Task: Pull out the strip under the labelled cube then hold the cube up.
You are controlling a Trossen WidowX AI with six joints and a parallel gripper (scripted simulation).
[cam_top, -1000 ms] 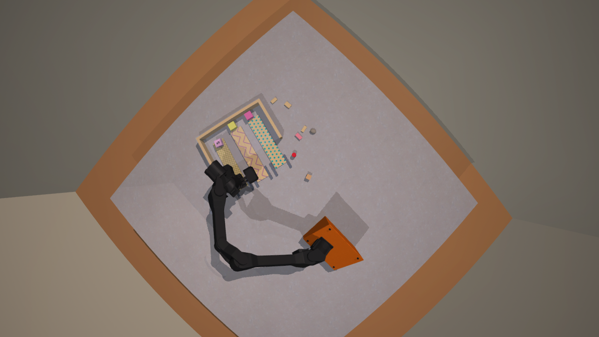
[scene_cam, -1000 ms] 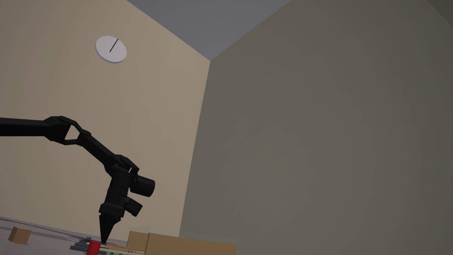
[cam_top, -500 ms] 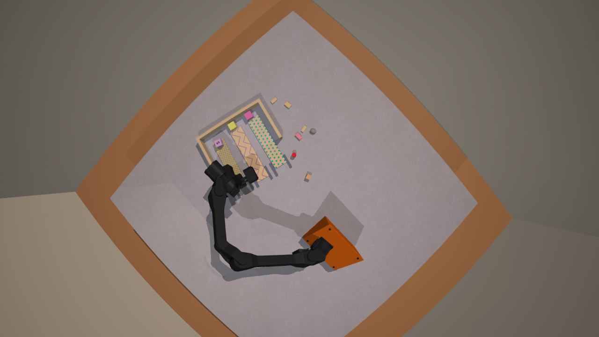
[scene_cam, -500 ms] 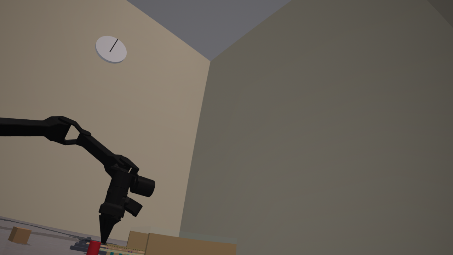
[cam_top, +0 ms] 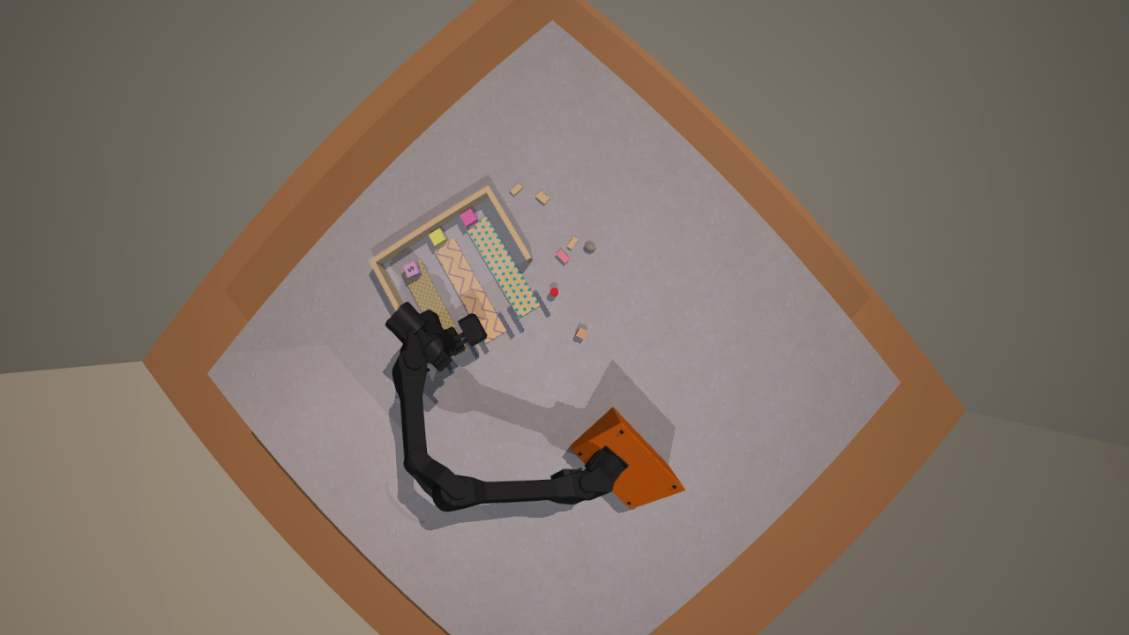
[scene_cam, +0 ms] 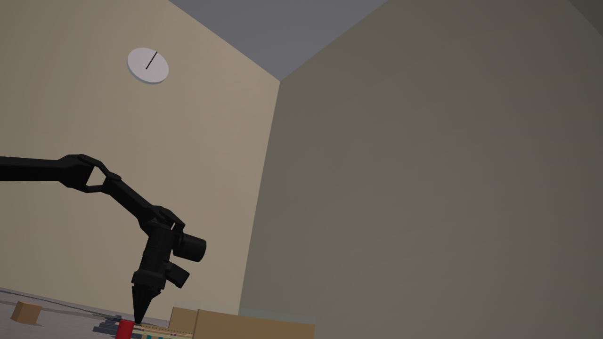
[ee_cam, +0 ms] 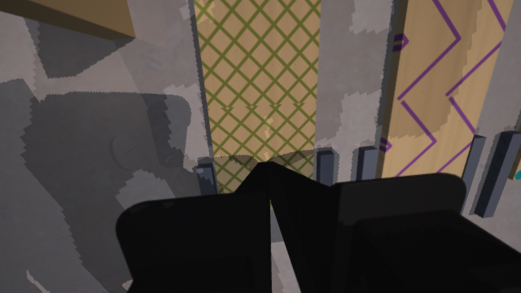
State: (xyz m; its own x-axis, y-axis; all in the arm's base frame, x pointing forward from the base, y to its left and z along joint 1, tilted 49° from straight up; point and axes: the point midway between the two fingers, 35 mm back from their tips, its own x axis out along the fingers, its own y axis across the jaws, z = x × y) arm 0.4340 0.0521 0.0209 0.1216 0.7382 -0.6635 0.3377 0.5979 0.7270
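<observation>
Now: the lattice strip 90 mm ahead of my gripper tip and 30 mm to the right of it. Also, from my gripper tip: pink block (320 mm to the right, 60 mm behind); then grey stone (370 mm to the right, 90 mm behind); then red cylinder (240 mm to the right, 100 mm behind, 10 mm above).
</observation>
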